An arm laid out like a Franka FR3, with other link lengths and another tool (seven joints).
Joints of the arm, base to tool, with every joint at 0 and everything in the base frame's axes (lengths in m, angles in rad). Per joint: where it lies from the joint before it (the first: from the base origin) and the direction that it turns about. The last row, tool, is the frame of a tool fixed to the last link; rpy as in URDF.
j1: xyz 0 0 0.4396 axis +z
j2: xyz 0 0 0 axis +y
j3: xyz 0 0 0.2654 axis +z
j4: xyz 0.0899 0 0 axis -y
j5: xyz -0.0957 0 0.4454 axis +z
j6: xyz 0 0 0 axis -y
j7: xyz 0.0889 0 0 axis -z
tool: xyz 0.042 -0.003 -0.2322 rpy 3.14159 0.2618 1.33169
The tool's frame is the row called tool.
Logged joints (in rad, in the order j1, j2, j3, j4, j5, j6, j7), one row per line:
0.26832, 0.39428, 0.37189, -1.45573, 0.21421, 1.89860, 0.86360
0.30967, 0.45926, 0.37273, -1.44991, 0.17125, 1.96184, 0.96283
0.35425, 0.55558, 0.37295, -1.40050, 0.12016, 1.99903, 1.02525
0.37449, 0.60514, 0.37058, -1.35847, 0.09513, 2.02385, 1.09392
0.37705, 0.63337, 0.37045, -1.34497, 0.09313, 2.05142, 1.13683
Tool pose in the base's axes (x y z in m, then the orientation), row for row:
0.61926, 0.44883, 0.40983, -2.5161, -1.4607, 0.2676
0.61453, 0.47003, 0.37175, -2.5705, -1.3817, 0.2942
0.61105, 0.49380, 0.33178, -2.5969, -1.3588, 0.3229
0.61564, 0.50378, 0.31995, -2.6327, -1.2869, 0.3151
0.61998, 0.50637, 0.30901, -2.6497, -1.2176, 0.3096
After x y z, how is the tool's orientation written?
As a rotation vector, in radians.
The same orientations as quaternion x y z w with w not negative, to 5 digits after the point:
-0.85599, -0.49694, 0.09104, 0.10975
-0.87162, -0.46851, 0.09976, 0.10405
-0.87662, -0.45868, 0.10900, 0.09633
-0.88905, -0.43458, 0.10641, 0.09700
-0.89864, -0.41295, 0.10500, 0.10438

